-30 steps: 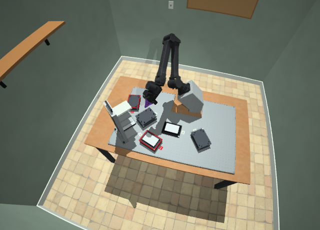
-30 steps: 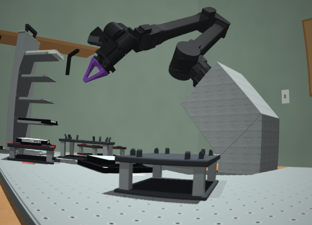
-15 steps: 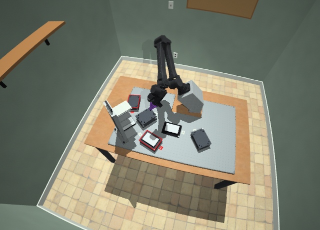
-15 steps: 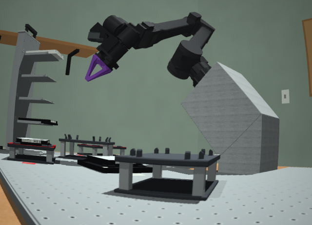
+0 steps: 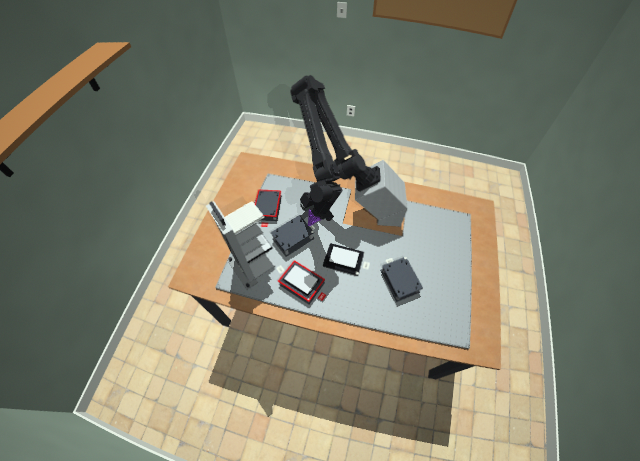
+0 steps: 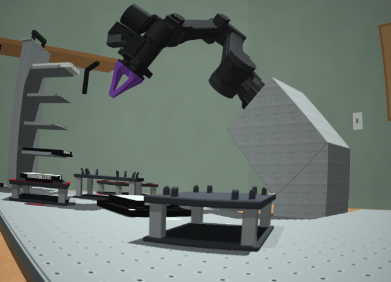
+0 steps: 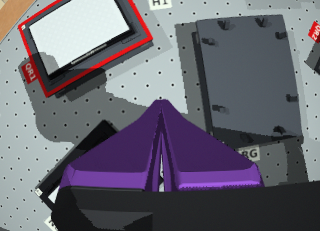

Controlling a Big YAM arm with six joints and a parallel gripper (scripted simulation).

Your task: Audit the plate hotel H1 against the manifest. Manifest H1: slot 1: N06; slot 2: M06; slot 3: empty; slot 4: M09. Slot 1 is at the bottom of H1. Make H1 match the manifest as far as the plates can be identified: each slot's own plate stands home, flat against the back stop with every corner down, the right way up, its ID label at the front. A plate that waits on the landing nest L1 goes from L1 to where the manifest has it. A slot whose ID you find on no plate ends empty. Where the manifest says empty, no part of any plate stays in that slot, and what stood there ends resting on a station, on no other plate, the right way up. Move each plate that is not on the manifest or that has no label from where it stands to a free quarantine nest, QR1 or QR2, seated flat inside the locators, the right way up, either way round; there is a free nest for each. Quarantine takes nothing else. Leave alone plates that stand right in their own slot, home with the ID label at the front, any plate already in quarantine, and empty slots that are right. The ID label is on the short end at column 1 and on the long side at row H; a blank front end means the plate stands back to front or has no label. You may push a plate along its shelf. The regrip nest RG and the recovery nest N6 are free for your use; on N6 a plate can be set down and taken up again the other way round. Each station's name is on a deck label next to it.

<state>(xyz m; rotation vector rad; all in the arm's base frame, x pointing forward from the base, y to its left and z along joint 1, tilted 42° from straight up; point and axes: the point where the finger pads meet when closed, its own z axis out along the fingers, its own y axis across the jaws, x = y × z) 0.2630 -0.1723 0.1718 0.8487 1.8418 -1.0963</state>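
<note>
Right now my hand is 2 cm short of the flat black nest, 15 cm to the right of it and 24 cm above it. The rest, counted from my hand: white well plate (5 cm ahead, 24 cm to the right, 10 cm above); regrip nest (7 cm behind, 10 cm to the right, 19 cm below); RG deck label (14 cm behind, 2 cm to the right, 25 cm below).
</note>
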